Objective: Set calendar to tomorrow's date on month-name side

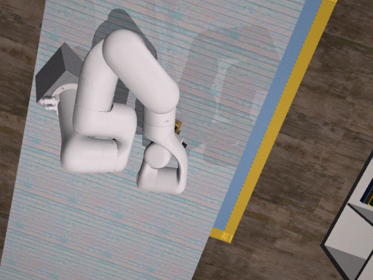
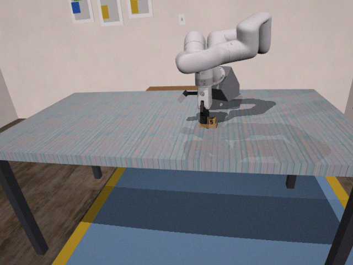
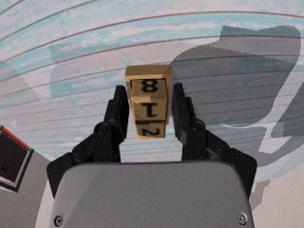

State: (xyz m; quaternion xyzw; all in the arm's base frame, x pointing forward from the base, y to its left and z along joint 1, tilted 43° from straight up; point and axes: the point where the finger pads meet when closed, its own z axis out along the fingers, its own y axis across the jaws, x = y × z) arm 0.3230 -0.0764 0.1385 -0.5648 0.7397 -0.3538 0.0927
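My gripper is now 20 mm above the wooden digit cube. Also, from my hand: wooden calendar tray (30 mm below, 20 mm to the left, 10 mm ahead).
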